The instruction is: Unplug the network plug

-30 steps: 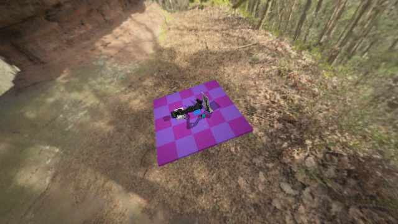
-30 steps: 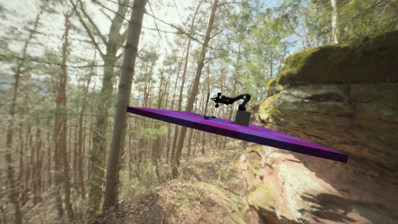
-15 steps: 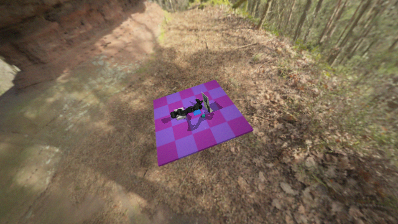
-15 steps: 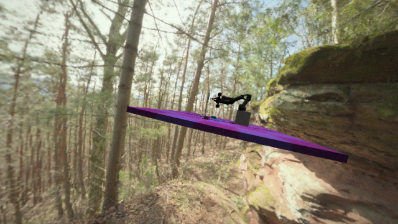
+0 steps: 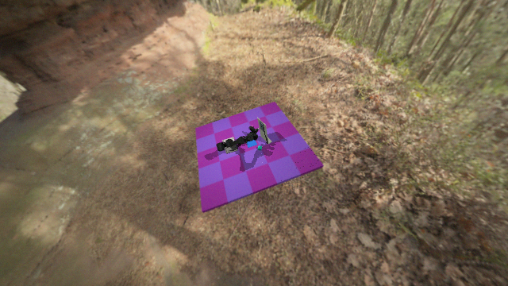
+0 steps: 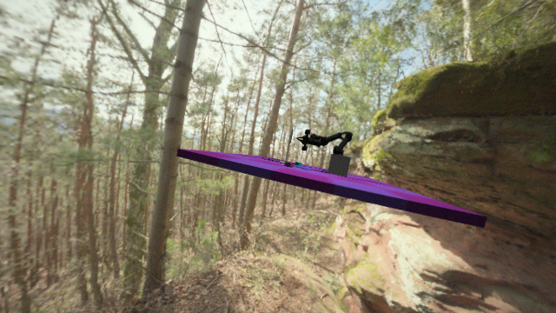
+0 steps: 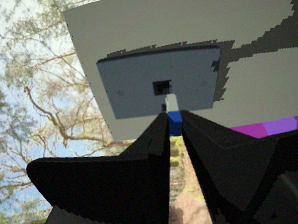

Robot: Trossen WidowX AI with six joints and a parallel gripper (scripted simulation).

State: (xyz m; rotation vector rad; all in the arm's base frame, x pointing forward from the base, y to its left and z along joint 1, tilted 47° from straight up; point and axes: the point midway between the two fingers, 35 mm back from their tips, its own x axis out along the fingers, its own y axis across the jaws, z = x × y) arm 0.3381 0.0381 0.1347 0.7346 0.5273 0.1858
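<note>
My gripper tip is now 11 cm past the blue marked square, 4 cm to the right of it and 23 cm above it. The rest, counted from my gripper tip: cyan cube 4 cm behind, 9 cm to the right, 22 cm below; blue plug right at my gripper tip; grey upright panel 6 cm ahead, 2 cm to the left, 9 cm below.
</note>
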